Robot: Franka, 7 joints.
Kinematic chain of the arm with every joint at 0, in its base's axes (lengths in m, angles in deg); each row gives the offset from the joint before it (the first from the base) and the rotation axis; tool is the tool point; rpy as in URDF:
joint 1: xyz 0 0 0.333 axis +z
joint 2: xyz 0 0 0 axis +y
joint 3: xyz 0 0 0.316 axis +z
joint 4: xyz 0.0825 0 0 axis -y
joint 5: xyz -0.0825 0 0.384 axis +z
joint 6: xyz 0 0 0 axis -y
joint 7: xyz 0.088 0 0 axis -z
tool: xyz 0 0 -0.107 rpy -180 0 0
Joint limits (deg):
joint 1: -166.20..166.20
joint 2: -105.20..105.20
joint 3: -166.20..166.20
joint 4: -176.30..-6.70
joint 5: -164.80..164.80
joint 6: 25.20..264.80
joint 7: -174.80..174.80
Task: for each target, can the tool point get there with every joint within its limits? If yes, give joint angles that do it. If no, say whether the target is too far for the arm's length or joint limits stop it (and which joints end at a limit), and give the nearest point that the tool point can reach.
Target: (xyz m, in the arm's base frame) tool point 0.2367 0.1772 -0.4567
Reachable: no: joint limits stop it (at a limit: joint 2) | nearest point 0.2352 0.1761 -0.3607 | short by 0.096 m
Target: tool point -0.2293 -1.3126 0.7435
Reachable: no: too far | nearest point -0.1411 -0.8076 0.5856 | short by 0.536 m
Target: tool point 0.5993 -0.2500 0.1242
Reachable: yes | joints 99.54 -80.77 -111.79 -101.20 -106.47 123.57 85.80
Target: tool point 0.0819 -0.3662 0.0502
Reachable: yes | joints -38.46 61.08 -43.25 -144.87 136.64 44.66 100.45
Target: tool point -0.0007 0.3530 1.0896
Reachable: yes | joints -3.65 -15.31 70.31 -46.15 82.66 161.17 127.80
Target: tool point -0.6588 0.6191 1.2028
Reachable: no: too far | nearest point -0.4505 0.4234 0.9278 | short by 0.397 m
